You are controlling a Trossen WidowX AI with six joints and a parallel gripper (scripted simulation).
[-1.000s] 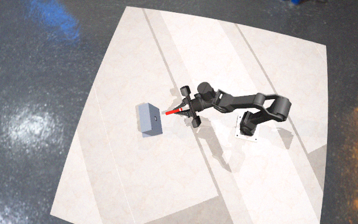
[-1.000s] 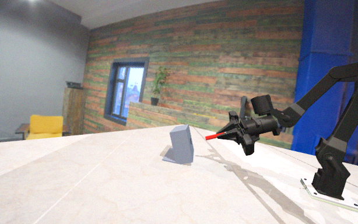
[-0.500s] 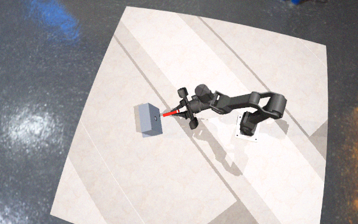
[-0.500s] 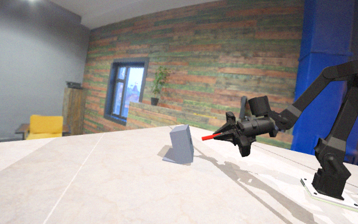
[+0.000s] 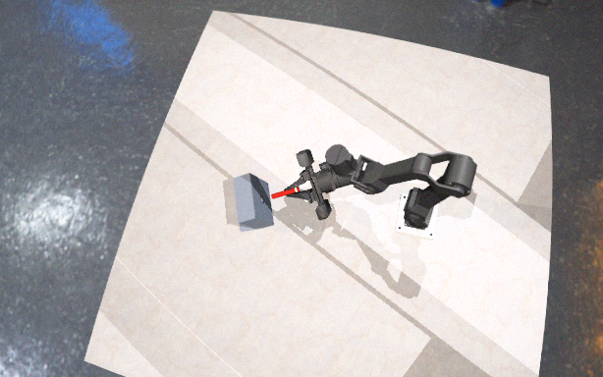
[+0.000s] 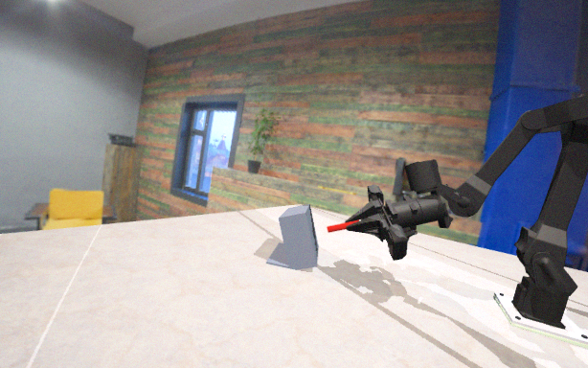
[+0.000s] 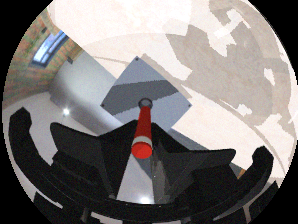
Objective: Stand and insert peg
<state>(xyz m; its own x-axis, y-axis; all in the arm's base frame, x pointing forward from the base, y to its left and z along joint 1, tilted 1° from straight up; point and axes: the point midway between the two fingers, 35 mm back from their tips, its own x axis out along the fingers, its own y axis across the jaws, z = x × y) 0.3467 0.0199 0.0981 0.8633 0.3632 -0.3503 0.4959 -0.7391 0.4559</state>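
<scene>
My gripper tip is 90 mm short of the grey sloped panel, 40 mm to the right of it and 40 mm above it. Also, from my gripper tip: red peg 10 mm behind, 10 mm to the right, 10 mm above; panel foot 110 mm ahead, 40 mm to the left, 90 mm below.
</scene>
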